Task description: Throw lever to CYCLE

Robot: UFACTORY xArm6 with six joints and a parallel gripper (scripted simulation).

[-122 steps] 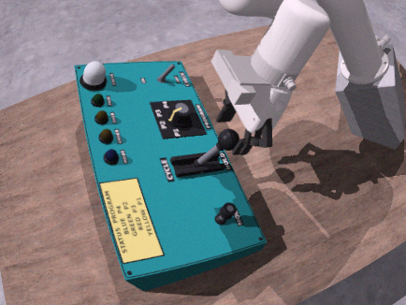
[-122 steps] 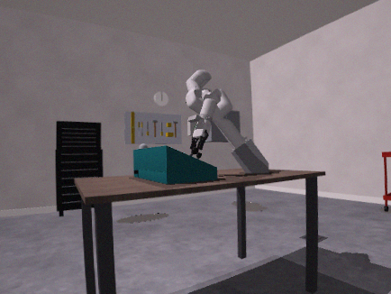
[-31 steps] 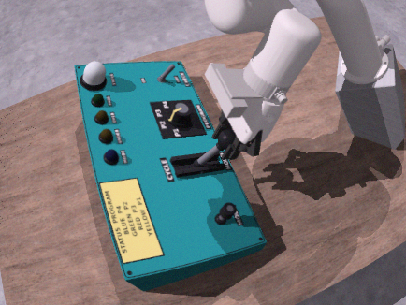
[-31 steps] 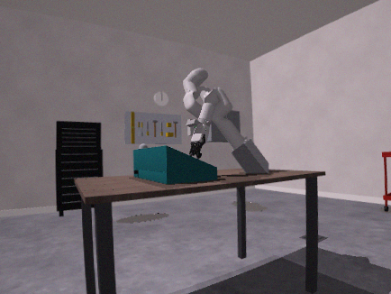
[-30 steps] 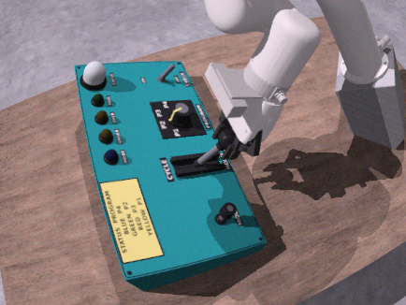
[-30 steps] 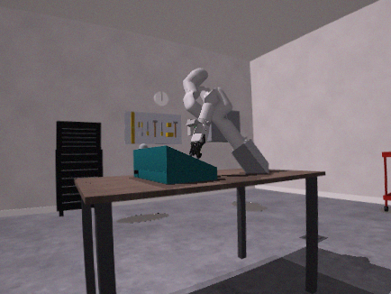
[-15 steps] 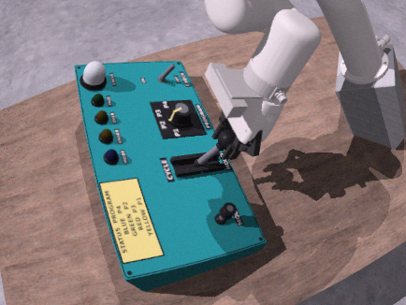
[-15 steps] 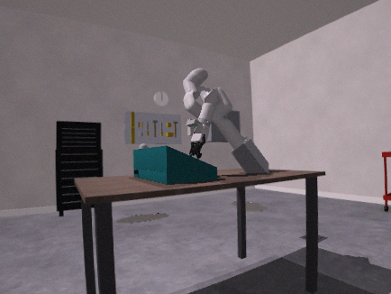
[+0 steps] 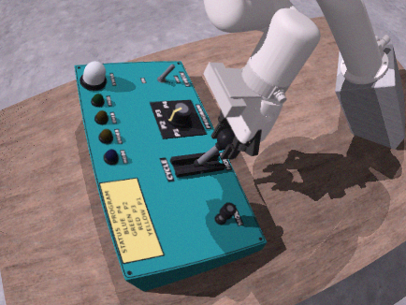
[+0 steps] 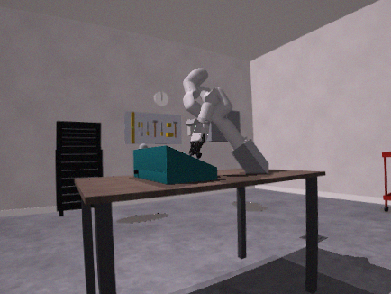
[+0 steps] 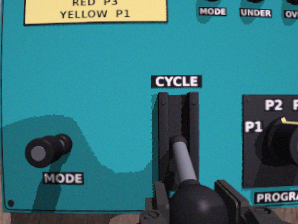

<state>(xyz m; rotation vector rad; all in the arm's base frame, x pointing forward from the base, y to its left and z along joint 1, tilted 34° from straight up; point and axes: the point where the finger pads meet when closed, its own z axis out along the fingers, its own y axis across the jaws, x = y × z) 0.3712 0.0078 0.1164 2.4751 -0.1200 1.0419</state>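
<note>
The black ball-topped lever is 30 mm ahead of my hand, 20 mm below it and 10 mm to the right of it. Round my hand: teal console (80 mm to the right, 70 mm ahead, 60 mm below); mode toggle (100 mm to the left, 80 mm ahead, 30 mm below); program dial (130 mm to the right, 30 mm below, 30 mm ahead).
</note>
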